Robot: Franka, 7 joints.
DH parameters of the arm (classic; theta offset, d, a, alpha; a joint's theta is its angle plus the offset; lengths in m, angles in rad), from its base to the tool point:
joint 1: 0 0.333 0 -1.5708
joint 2: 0 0 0 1.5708
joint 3: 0 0.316 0.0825 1.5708
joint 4: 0 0 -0.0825 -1.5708
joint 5: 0 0.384 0 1.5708
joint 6: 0 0 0.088 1.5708
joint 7: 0 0.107 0 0
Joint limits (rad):
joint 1: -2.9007..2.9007
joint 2: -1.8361..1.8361
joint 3: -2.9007..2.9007
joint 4: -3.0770..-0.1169
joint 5: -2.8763..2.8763
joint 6: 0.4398..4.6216
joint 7: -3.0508..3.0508
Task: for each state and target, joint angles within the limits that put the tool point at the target. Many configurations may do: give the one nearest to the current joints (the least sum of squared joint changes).
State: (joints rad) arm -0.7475 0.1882 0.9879 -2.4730 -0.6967 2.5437 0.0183
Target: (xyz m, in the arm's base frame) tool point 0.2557 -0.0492 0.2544
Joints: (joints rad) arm -0.6901 -0.5120 0.8409 -2.9781 -0.6585 2.0078 0.0183
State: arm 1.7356 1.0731 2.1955 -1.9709 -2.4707 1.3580 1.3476
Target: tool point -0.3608 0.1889 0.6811
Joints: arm 1.3009 1.3829 2.4346 -2.3549 -2.3976 1.1293 1.3476
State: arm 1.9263 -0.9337 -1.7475 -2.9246 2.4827 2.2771 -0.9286
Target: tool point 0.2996 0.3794 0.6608
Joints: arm 2.2342 -0.8862 -1.0206 -2.1933 2.4810 2.0598 -0.9286
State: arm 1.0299 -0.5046 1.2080 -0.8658 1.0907 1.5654 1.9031
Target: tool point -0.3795 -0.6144 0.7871
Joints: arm 1.3409 -1.0260 1.3422 -0.4293 1.2019 2.3029 1.9031
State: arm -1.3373 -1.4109 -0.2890 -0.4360 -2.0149 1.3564 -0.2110
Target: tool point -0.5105 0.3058 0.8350
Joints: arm -0.9126 -1.1348 -0.3604 -0.7436 -1.8759 1.2142 -0.2110
